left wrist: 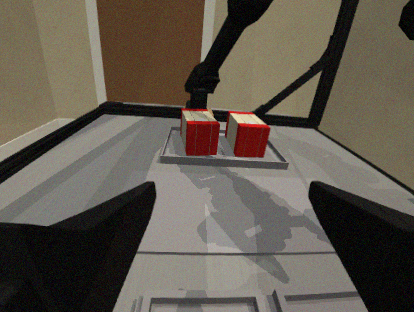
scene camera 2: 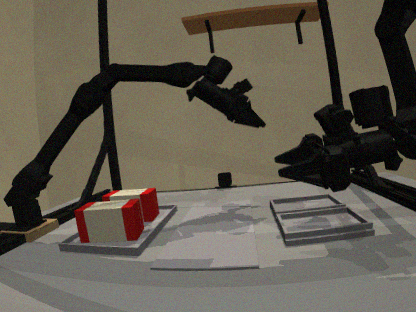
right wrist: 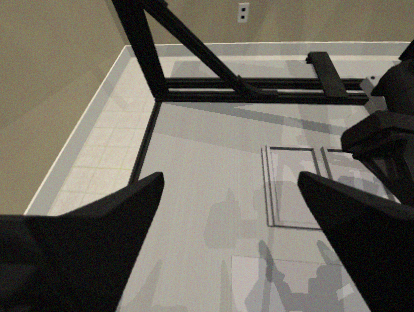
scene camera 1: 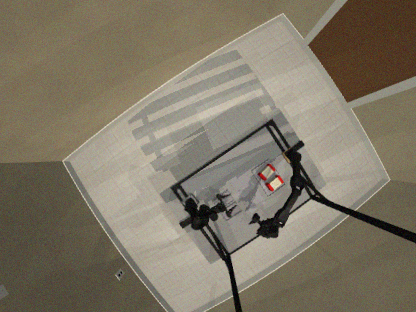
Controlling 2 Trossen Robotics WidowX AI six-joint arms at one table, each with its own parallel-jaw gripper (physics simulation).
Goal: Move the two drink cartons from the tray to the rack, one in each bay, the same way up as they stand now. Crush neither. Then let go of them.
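Frame: origin at the left arm's base, x ahead, y left, z up, level; centimetres.
Seen in the pictures: left gripper, fingertip midpoint: (left wrist: 231,188) (scene camera 2: 276,165) (scene camera 1: 233,199); right gripper, fingertip midpoint: (scene camera 2: 262,126) (right wrist: 229,177) (scene camera 1: 252,228); left arm's base, link origin: (scene camera 1: 190,202); right arm's base, link origin: (scene camera 2: 29,224) (scene camera 1: 290,154).
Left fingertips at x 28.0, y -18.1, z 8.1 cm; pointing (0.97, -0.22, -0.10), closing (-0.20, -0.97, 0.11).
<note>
Offsets run from my left fingertips to a thing's top centre.
Two cream cartons with red ends lie side by side on the grey tray {dx +32.5, dy -8.5, dz -10.9 cm} (scene camera 2: 159,229) (left wrist: 225,162). One carton {dx +33.3, dy -2.8, dz -5.1 cm} (scene camera 1: 267,172) (scene camera 2: 105,225) (left wrist: 202,139) is nearer scene camera 2; the other carton {dx +32.6, dy -13.8, dz -5.1 cm} (scene camera 1: 275,183) (scene camera 2: 151,204) (left wrist: 251,140) is behind it there. The grey two-bay rack {dx -8.2, dy -3.8, dz -10.5 cm} (scene camera 2: 327,239) (right wrist: 267,187) is empty; its edge shows low in the left wrist view. My left gripper (scene camera 1: 231,201) (scene camera 2: 278,166) (left wrist: 231,188) is open and empty, above the rack and pointing toward the tray. My right gripper (scene camera 1: 254,219) (scene camera 2: 263,125) (right wrist: 229,177) is open and empty, high above the table, away from the cartons.
A thin pale sheet (scene camera 2: 200,255) lies between tray and rack. A black frame (scene camera 1: 222,154) runs around the table, with upright posts (scene camera 2: 111,145). A wooden shelf (scene camera 2: 250,18) is on the wall. A small black block (scene camera 2: 225,179) stands at the far table edge.
</note>
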